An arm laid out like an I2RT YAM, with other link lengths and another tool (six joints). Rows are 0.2 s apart.
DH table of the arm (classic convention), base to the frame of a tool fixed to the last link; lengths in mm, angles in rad. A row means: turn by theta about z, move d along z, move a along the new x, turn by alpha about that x. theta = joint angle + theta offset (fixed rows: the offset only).
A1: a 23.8; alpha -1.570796; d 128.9; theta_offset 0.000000
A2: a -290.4; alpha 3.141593; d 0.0; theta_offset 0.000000
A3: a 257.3; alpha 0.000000; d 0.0; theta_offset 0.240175
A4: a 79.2; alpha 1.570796; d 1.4; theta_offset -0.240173
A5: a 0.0; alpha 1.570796; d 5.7; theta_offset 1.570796
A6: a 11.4; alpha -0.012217; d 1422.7; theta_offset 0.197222
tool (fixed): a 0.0; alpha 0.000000; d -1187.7; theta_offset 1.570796
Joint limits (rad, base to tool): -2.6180..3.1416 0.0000..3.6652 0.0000..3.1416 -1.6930..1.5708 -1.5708..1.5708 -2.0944..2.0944
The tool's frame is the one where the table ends.
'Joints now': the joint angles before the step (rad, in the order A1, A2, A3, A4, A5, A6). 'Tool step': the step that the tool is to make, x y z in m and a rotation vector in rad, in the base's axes. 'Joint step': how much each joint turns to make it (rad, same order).
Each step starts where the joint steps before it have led.
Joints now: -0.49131, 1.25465, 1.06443, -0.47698, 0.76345, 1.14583
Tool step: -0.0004, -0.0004, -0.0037, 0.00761, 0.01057, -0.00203
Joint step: -0.00192, 0.00809, 0.00125, -0.00742, -0.00098, 0.00194
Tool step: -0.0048, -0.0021, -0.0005, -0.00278, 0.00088, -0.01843
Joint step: -0.00667, 0.00061, -0.00274, -0.00113, 0.01093, 0.00724
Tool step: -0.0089, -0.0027, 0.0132, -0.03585, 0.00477, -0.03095
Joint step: 0.00130, -0.01100, 0.01047, -0.00221, 0.04628, -0.00878
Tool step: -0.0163, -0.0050, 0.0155, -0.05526, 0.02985, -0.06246
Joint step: 0.00079, -0.00213, 0.00959, 0.00114, 0.08848, -0.01665
